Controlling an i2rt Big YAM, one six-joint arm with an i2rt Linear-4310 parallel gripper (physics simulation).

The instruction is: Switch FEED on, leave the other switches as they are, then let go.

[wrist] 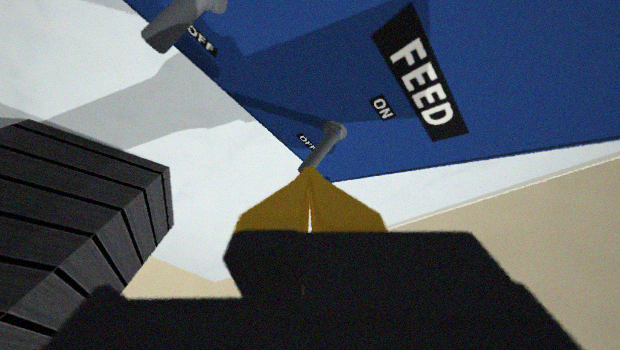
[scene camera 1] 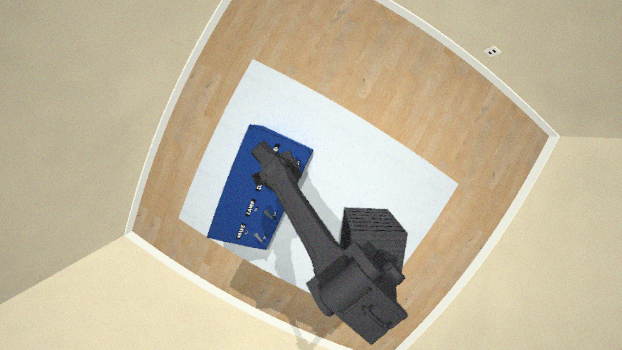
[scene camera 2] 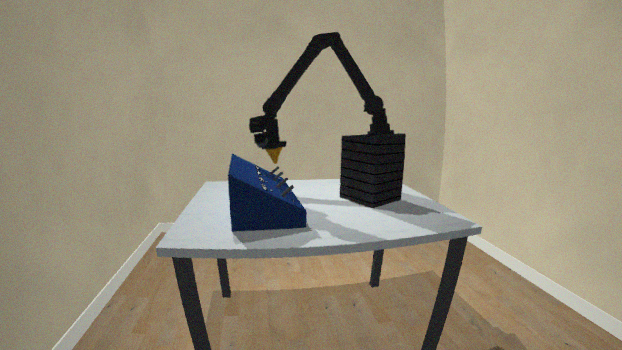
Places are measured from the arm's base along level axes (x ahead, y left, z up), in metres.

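Pixels of known places: gripper, between the fingertips: [wrist: 309, 174] [scene camera 2: 275, 163]; arm's base, origin of its link: [scene camera 1: 379, 266] [scene camera 2: 380, 134].
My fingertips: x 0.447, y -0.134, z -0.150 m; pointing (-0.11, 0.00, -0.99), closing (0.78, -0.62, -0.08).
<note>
For each thing: its top centre in the pictures, then the offset to it from my fingertips. "spot": a spot on its surface instead.
- FEED label, centre of its top: [wrist: 428, 91] dx +0.085, dy +0.001, dz -0.012 m
- OFF mark, a spot on its surface: [wrist: 306, 141] spot: dx -0.014, dy -0.004, dz -0.068 m
- grey FEED lever, centre of its top: [wrist: 317, 165] dx +0.003, dy -0.005, dz -0.013 m
- neighbouring lever, centre of its top: [wrist: 156, 16] dx -0.007, dy +0.114, dz -0.013 m
- LAMP lever, centre of its top: [scene camera 1: 268, 216] dx -0.016, dy +0.234, dz -0.013 m
- VALVE lever, centre of its top: [scene camera 1: 258, 240] dx -0.026, dy +0.354, dz -0.013 m
A blue sloped switch box [scene camera 1: 230, 200] [scene camera 2: 265, 210] [wrist: 525, 60] stands on the table. In the wrist view the FEED label [wrist: 420, 75] lies beside an ON mark [wrist: 382, 107] and an OFF mark [wrist: 306, 141]. The grey FEED lever [wrist: 322, 150] leans to its OFF side. My gripper [scene camera 2: 275, 162] [wrist: 309, 174] is shut and empty, pointing down. Its yellow tips overlap the free end of the FEED lever in the wrist view; whether they touch cannot be told. In scene camera 1 my arm hides the FEED lever and the fingertips.
A neighbouring lever [wrist: 172, 25] shows beside its OFF mark. The LAMP lever [scene camera 1: 270, 214] and VALVE lever [scene camera 1: 260, 236] stand farther along the box. My arm's black, ribbed pedestal [scene camera 1: 375, 220] [scene camera 2: 372, 170] [wrist: 75, 200] stands on the white table [scene camera 1: 350, 150] [scene camera 2: 325, 246].
</note>
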